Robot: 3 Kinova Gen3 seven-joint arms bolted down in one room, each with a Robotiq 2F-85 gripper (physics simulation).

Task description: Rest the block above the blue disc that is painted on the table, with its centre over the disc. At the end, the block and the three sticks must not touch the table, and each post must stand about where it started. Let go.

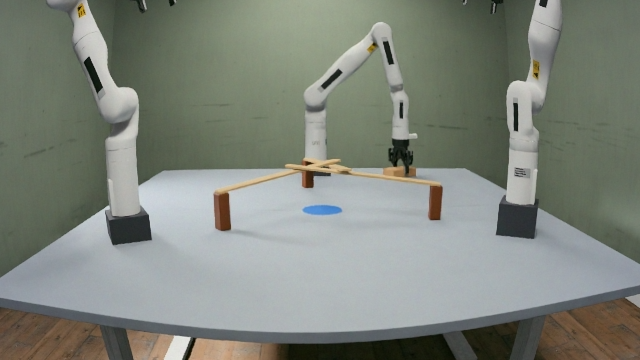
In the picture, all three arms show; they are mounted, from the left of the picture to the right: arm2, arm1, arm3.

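Three wooden sticks cross each other above the table: the left stick [255,181] has its outer end on the left brown post [222,211], the right stick [395,178] on the right post [435,203], and the rear stick [345,170] on the rear post [307,179]. The blue disc [322,210] shows on the table [320,280]. The wooden block [389,172] lies at the back right. Arm1's gripper [401,169] points down at the block, its fingers partly over it; whether they grip it cannot be told. Arm2's gripper [157,3] and arm3's gripper [479,4] are open, high at the top edge.
Arm1's base stands behind the rear post. The dark base block of arm2 [128,227] stands left of the left post, and that of arm3 [517,218] right of the right post. Green walls [225,75] surround the table.
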